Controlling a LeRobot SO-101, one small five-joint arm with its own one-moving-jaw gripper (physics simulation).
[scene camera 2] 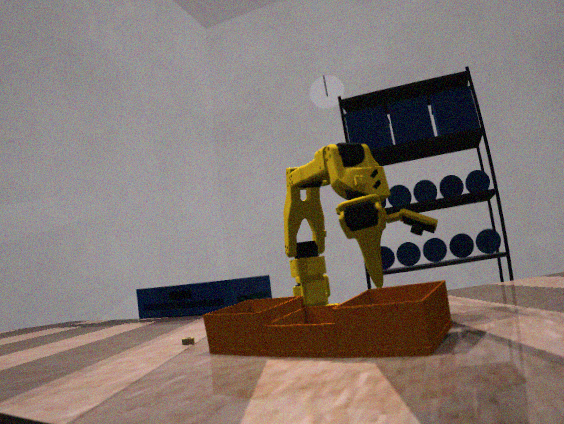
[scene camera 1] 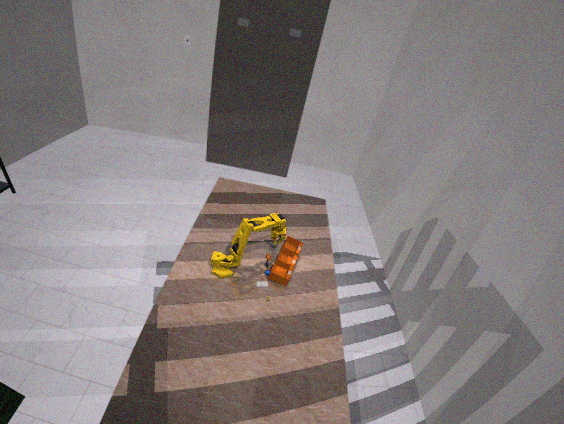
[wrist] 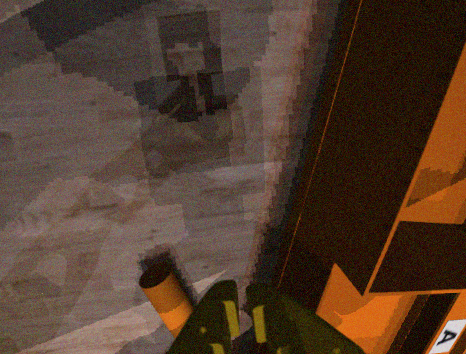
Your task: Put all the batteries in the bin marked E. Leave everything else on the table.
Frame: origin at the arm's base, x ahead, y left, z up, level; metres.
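Seen in the pictures: hand at its tool point: (scene camera 2: 378, 284) (scene camera 1: 276, 243) (wrist: 237, 299); arm's base at its link origin: (scene camera 1: 228, 269).
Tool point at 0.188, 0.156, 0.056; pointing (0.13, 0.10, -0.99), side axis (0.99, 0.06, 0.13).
Note:
Offsets run from my tool point to a thing's top centre, as dx, dy, dz. "spot": to the spot under its first point.
An orange cylinder with a dark end {-0.021, -0.053, -0.042} (wrist: 167, 300), which looks like a battery, lies on the table left of the jaws in the wrist view. In scene camera 1 a small orange-and-dark thing {spot: -0.024, -0.048, -0.043} (scene camera 1: 268, 256) lies beside the orange divided bin {+0.059, -0.057, -0.002} (scene camera 1: 278, 279) (scene camera 2: 320, 341) (wrist: 320, 220). A label A shows on the bin in the wrist view; the other labels are too small or hidden, so I cannot tell which compartment is E. My gripper (scene camera 1: 274, 244) (scene camera 2: 378, 285) (wrist: 241, 286) is shut and empty, pointing down above the table beside the bin's far end.
A small blue thing {-0.010, -0.145, -0.047} (scene camera 1: 267, 273) lies against the bin's arm-side wall. A flat white piece {-0.035, -0.203, -0.049} (scene camera 1: 262, 284) and a small olive-yellow piece {-0.003, -0.269, -0.047} (scene camera 1: 268, 299) (scene camera 2: 188, 341) lie past the bin's near end. The bin walls stand close to the jaws.

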